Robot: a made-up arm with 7 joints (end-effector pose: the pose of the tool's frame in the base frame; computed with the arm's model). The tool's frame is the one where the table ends.
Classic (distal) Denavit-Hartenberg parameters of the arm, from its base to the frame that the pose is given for. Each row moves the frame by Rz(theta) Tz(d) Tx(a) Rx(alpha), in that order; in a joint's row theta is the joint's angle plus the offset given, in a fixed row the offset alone. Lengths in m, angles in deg.
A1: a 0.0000  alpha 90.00  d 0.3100  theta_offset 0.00
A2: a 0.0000  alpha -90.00  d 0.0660  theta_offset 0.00
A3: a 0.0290  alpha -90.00  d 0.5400  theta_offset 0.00
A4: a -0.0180  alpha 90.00  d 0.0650  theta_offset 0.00
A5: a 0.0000  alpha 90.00  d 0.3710  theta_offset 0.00
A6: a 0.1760  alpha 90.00  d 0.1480  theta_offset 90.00
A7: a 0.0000  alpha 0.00  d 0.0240  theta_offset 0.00
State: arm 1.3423 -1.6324 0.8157 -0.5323 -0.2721 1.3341 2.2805
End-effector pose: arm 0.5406 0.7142 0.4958 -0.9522 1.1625 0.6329
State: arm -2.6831 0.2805 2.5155 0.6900 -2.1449 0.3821 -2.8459
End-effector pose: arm 0.5254 0.3121 1.2111 0.4531 0.8271 -2.3263
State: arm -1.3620 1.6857 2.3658 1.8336 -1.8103 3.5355 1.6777
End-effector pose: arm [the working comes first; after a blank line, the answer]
Working (the frame after each row of the table, in the pose's form):
after A1: 0.0000 0.0000 0.3100 1.3007 -1.0540 -1.0540
after A2: -0.0646 -0.0137 0.3100 -1.1283 -1.3925 -1.0056
after A3: -0.1554 0.5130 0.2275 2.7244 0.2191 -1.1246
after A4: -0.2000 0.5155 0.1770 -1.9426 1.6756 -1.0505
after A5: 0.0713 0.4451 -0.0660 -1.8302 -0.9377 -0.3408
after A6: -0.0294 0.6355 0.0145 -0.1246 -1.9227 0.5840

-0.0507 0.6274 0.0071 -1.8000 -1.4180 1.5912
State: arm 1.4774 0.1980 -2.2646 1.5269 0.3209 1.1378 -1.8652
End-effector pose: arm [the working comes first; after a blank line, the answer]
Working (the frame after each row of the table, in the pose's form):
after A1: 0.0000 0.0000 0.3100 1.2519 1.1401 1.1401
after A2: 0.0657 -0.0062 0.3100 0.1462 -0.1606 1.4722
after A3: 0.0763 -0.1321 0.8358 -1.2905 0.6430 -0.5515
after A4: 0.1214 -0.0902 0.8634 0.7563 1.4953 -0.4793
after A5: 0.3831 -0.3513 0.8327 2.2171 0.9863 -1.4085
after A6: 0.2951 -0.5524 0.9011 2.2636 -1.3901 1.6415

0.3132 -0.5640 0.8904 1.9715 0.7918 0.7631
